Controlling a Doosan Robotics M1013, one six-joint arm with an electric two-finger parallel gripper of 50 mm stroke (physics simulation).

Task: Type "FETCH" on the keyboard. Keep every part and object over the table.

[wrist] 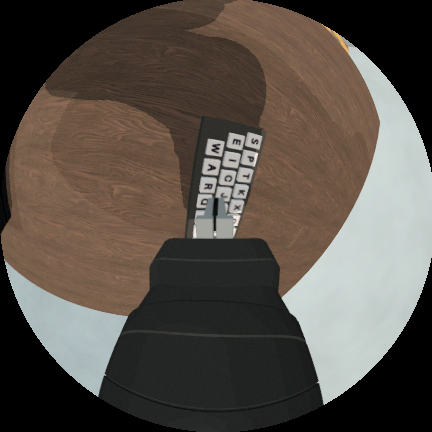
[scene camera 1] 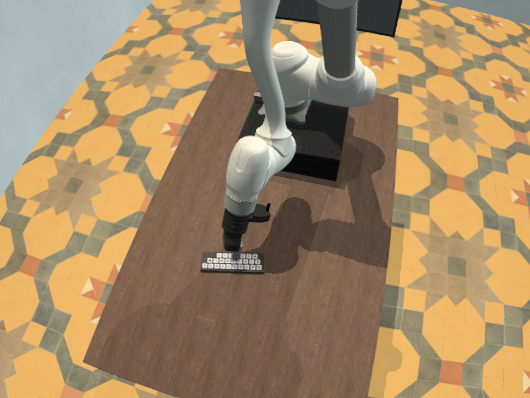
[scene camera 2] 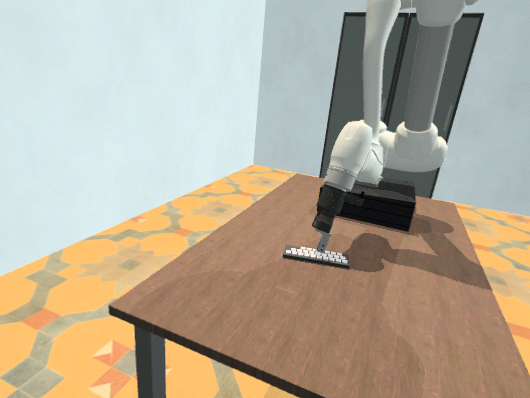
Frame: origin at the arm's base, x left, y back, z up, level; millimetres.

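Seen in the pictures: gripper, between the fingertips: point(wrist: 215, 207) point(scene camera 1: 235, 259) point(scene camera 2: 319, 252); arm's base, origin of its link: point(scene camera 1: 286, 105).
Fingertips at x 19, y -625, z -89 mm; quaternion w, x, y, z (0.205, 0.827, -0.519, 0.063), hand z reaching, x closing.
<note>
Offsets run from my fingertips to a thing's top centre. "spot": to the spot under its first point. Level surfaces: height alone.
A small dark keyboard @(dx -8, dy -9, dz -2 mm) point(scene camera 1: 209, 266) point(scene camera 2: 300, 254) point(wrist: 230, 160) with white letter keys lies flat on the wooden table @(dz -19 mm) point(scene camera 1: 320, 325) point(scene camera 2: 240, 310) point(wrist: 310, 175). In the wrist view the E key @(dx +70, dy +13, dz -2 mm) point(wrist: 235, 141), T key @(dx +43, dy -14, dz -2 mm) point(wrist: 244, 175) and C key @(dx +33, dy +3, dz -2 mm) point(wrist: 227, 178) are readable beyond the fingers; the F and H keys cannot be made out. My gripper point(scene camera 2: 321, 251) point(wrist: 215, 207) is shut and empty. Its tips point down over the middle of the keyboard, near the J key and the Q key. Whether they touch a key cannot be told. The fingers and gripper body hide the nearer keys.
The arm stands on a black base block point(scene camera 1: 316, 168) point(scene camera 2: 380, 216) on the table behind the keyboard. A dark cabinet point(scene camera 2: 350, 75) stands behind the table. The table's left front corner @(spot: dx -322, dy -490, dz -24 mm) point(scene camera 2: 112, 308) is well away from the gripper. The arm's shadow falls beside the keyboard.
</note>
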